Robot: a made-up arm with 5 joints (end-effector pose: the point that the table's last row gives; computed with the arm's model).
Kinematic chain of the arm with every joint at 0, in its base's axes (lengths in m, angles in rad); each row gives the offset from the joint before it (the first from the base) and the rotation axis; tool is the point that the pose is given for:
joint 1: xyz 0 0 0.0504 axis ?
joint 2: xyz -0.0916 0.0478 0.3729 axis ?
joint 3: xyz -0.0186 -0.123 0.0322 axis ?
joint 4: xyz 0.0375 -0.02 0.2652 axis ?
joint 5: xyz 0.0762 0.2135 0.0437 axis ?
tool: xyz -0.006 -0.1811 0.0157
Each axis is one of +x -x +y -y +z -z.
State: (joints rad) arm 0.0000 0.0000 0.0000 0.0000 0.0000
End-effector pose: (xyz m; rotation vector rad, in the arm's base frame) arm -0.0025 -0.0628 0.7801 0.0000 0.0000 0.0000
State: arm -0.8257 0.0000 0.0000 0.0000 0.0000
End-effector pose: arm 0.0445 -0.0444 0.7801 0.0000 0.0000 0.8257
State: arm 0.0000 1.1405 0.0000 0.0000 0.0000
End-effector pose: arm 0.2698 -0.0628 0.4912 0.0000 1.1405 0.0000
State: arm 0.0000 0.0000 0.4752 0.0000 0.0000
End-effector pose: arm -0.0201 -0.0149 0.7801 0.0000 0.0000 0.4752
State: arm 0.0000 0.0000 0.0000 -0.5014 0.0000
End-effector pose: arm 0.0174 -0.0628 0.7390 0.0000 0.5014 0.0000
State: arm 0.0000 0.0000 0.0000 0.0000 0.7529
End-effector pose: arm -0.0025 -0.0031 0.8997 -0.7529 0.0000 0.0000
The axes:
joint 1: -z
joint 2: +y
joint 3: +z
joint 4: -y
joint 5: -x

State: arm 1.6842 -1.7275 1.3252 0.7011 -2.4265
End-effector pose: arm 0.1805 0.3002 0.0906 0.5836 0.1004 0.6248
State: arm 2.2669 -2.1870 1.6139 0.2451 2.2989
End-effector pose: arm 0.1614 0.2315 -0.1359 1.8125 -0.3504 -0.5242
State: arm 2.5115 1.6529 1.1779 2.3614 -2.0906
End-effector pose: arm -0.2343 -0.2890 0.6269 -0.1273 -2.9051 0.2435
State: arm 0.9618 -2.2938 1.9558 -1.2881 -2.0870
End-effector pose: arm -0.2335 -0.0701 0.1093 -0.2501 -0.5502 -0.6447
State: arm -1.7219 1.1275 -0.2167 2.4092 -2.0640
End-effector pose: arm -0.2198 0.3176 0.5158 -1.8896 -0.8748 -2.1633
